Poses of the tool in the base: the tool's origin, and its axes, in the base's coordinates. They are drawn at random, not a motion.
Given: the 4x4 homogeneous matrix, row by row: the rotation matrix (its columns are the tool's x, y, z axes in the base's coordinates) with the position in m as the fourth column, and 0 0 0 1 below. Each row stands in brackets.
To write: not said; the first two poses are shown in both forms.
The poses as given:
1: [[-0.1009, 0.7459, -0.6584, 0.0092], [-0.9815, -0.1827, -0.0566, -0.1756], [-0.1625, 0.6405, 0.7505, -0.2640], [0, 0, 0, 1]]
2: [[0.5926, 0.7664, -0.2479, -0.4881], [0.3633, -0.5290, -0.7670, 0.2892], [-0.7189, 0.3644, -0.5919, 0.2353], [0, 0, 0, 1]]
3: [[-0.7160, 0.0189, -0.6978, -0.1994], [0.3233, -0.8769, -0.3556, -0.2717], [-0.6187, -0.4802, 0.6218, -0.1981], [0, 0, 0, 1]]
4: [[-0.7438, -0.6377, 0.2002, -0.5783], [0.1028, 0.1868, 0.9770, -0.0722], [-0.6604, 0.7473, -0.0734, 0.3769], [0, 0, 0, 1]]
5: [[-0.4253, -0.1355, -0.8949, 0.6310], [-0.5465, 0.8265, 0.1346, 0.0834], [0.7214, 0.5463, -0.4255, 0.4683], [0, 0, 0, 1]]
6: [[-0.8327, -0.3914, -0.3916, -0.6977], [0.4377, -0.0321, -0.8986, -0.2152], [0.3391, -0.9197, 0.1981, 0.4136], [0, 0, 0, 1]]
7: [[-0.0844, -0.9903, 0.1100, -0.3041], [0.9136, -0.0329, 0.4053, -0.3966], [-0.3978, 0.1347, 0.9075, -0.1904], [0, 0, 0, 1]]
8: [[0.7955, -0.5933, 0.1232, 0.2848], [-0.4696, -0.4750, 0.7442, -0.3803], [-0.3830, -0.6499, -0.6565, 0.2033], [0, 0, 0, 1]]
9: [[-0.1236, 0.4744, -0.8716, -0.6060], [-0.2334, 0.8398, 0.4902, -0.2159], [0.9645, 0.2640, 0.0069, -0.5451], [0, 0, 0, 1]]
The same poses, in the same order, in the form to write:
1: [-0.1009, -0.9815, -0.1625, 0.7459, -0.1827, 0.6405, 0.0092, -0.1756, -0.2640]
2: [0.5926, 0.3633, -0.7189, 0.7664, -0.5290, 0.3644, -0.4881, 0.2892, 0.2353]
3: [-0.7160, 0.3233, -0.6187, 0.0189, -0.8769, -0.4802, -0.1994, -0.2717, -0.1981]
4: [-0.7438, 0.1028, -0.6604, -0.6377, 0.1868, 0.7473, -0.5783, -0.0722, 0.3769]
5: [-0.4253, -0.5465, 0.7214, -0.1355, 0.8265, 0.5463, 0.6310, 0.0834, 0.4683]
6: [-0.8327, 0.4377, 0.3391, -0.3914, -0.0321, -0.9197, -0.6977, -0.2152, 0.4136]
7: [-0.0844, 0.9136, -0.3978, -0.9903, -0.0329, 0.1347, -0.3041, -0.3966, -0.1904]
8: [0.7955, -0.4696, -0.3830, -0.5933, -0.4750, -0.6499, 0.2848, -0.3803, 0.2033]
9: [-0.1236, -0.2334, 0.9645, 0.4744, 0.8398, 0.2640, -0.6060, -0.2159, -0.5451]
